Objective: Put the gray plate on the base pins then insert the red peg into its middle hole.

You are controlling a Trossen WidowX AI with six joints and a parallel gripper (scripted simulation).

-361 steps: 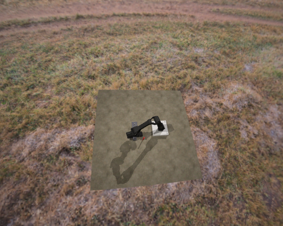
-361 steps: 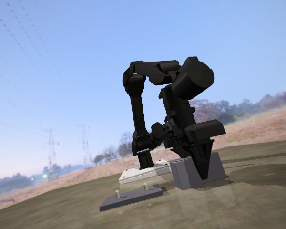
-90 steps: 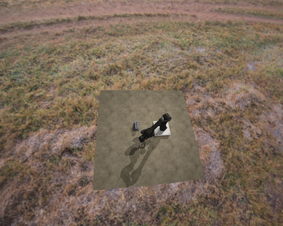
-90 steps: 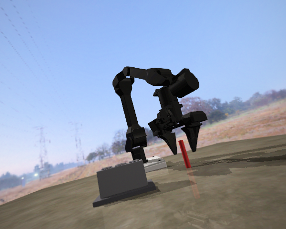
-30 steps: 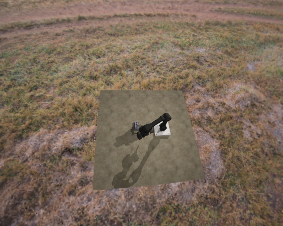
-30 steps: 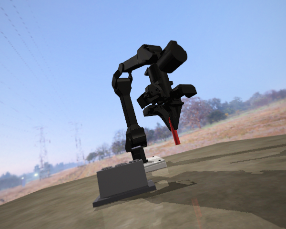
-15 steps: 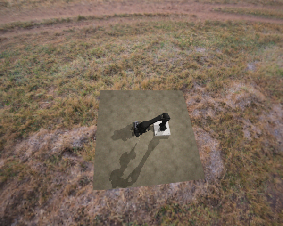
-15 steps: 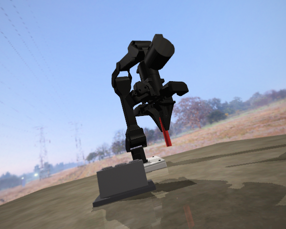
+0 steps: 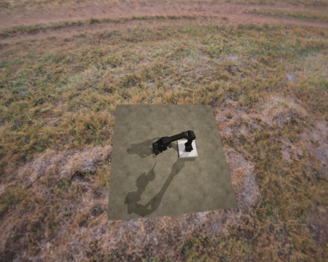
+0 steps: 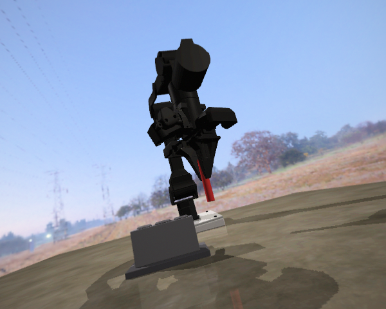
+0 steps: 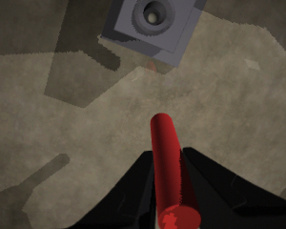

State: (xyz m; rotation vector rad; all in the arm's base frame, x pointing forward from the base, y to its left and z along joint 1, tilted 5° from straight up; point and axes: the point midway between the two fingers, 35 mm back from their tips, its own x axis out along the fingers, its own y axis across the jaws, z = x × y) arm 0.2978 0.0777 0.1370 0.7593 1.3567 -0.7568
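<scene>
My gripper tip is now 9 cm to the left of the gray plate, 7 cm above it and 4 cm short of it. The rest, counted from my gripper tip: dark gray base (10 cm below, 9 cm to the right, 4 cm ahead); then red peg (right at my gripper tip).
</scene>
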